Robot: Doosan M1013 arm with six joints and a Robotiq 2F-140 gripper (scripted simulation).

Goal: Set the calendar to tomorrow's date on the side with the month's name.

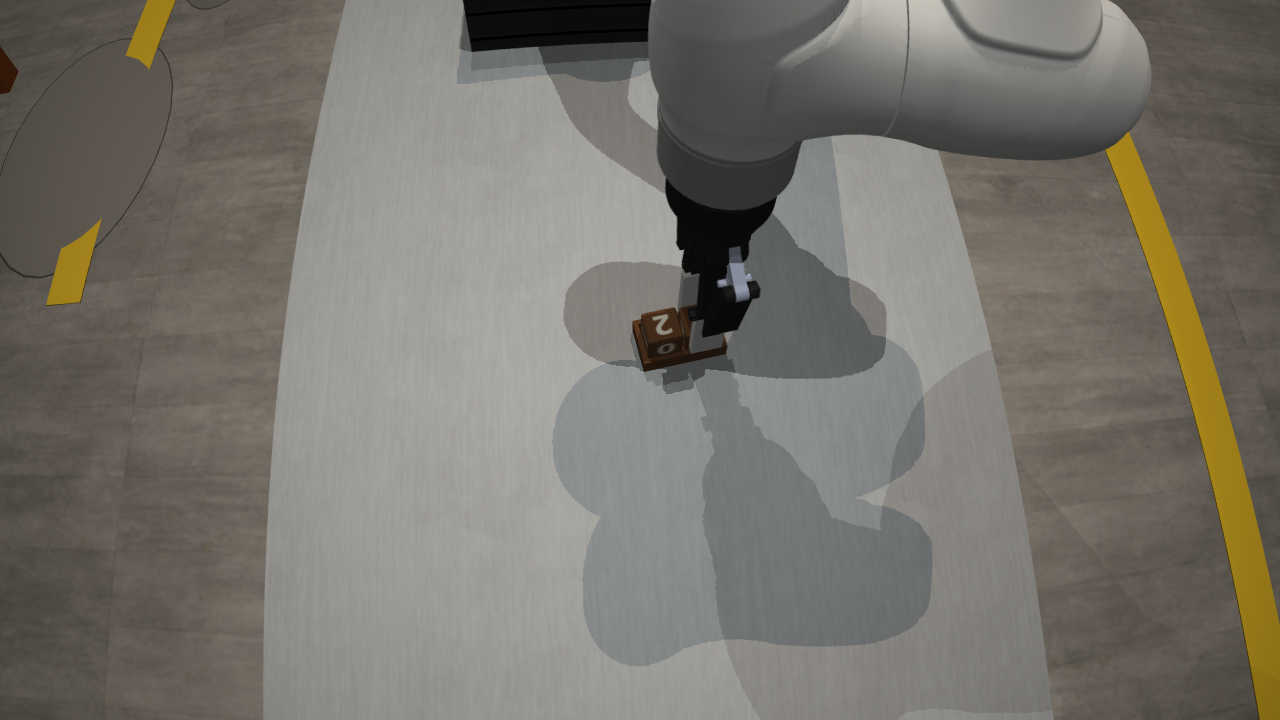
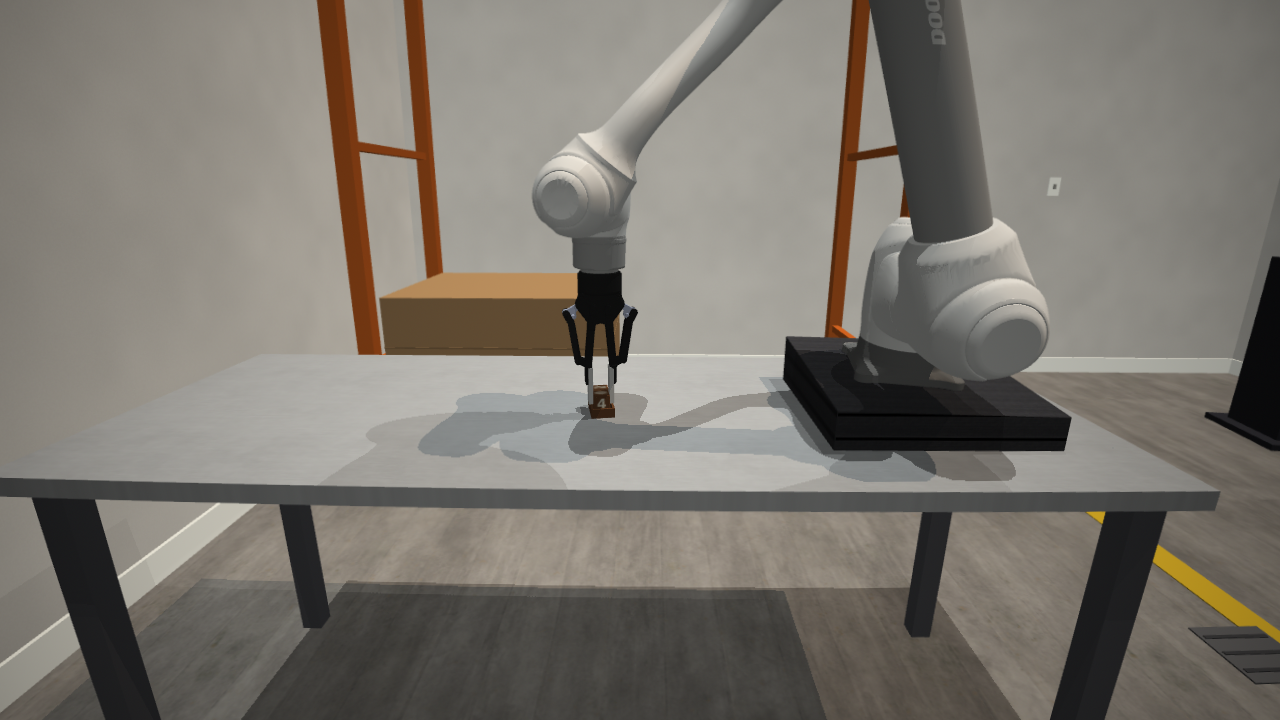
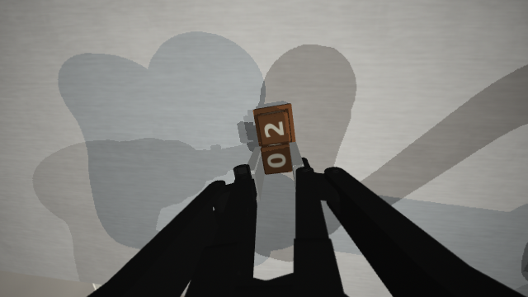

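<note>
My hand is 5 cm above the brown calendar tray and 2 cm to the left of it.
</note>
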